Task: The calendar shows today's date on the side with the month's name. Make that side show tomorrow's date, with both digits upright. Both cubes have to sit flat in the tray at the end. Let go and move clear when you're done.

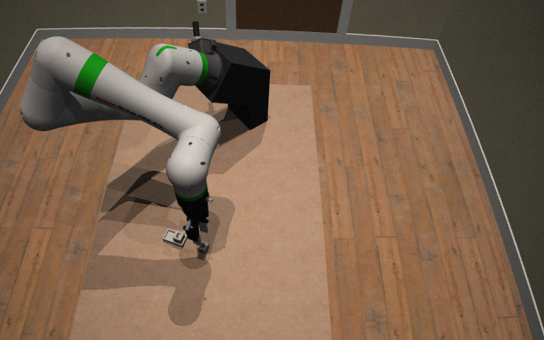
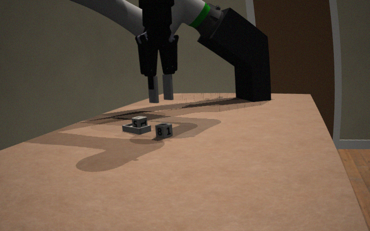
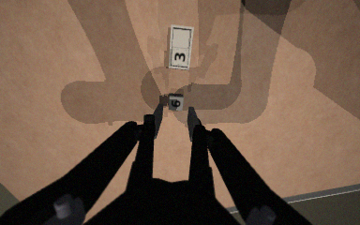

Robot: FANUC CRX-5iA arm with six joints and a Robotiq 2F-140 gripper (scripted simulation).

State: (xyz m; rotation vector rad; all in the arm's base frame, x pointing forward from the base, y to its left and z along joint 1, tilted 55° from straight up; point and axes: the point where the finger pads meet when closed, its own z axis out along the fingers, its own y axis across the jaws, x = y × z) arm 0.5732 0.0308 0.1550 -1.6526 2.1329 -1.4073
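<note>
Right now the grey number cube is 11 cm below my hand. The rest, counted from my hand: grey calendar tray: 5 cm behind, 10 cm to the right, 11 cm below.
</note>
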